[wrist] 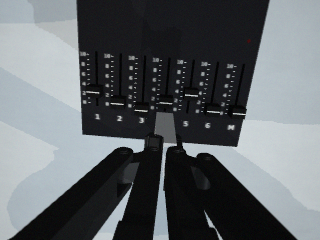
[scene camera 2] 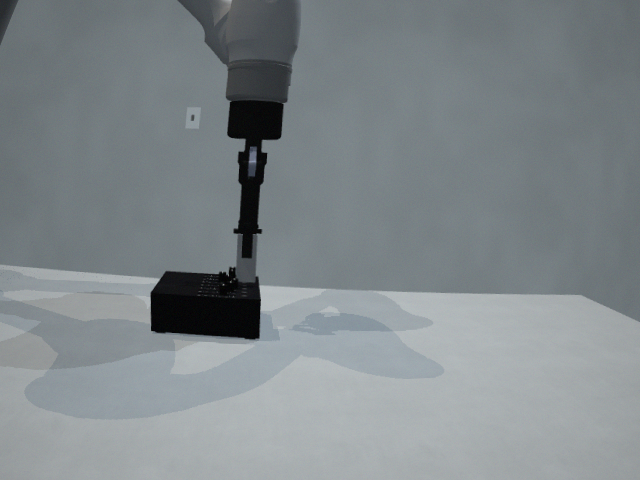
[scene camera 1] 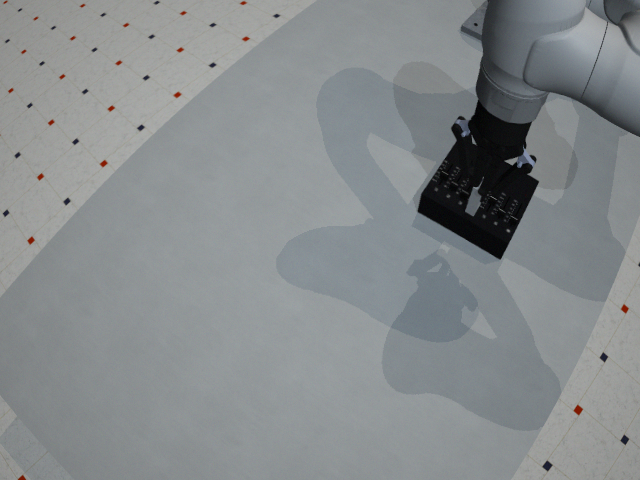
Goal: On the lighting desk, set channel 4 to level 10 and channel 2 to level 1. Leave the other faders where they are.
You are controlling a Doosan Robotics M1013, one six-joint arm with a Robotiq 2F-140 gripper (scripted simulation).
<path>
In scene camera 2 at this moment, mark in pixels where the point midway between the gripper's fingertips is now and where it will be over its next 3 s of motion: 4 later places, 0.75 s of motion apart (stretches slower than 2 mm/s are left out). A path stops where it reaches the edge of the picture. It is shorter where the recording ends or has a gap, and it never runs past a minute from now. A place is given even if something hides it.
My gripper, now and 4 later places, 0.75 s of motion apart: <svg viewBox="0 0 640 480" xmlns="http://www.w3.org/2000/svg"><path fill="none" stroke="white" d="M245 281L241 280L234 280L226 280L219 279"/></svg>
</path>
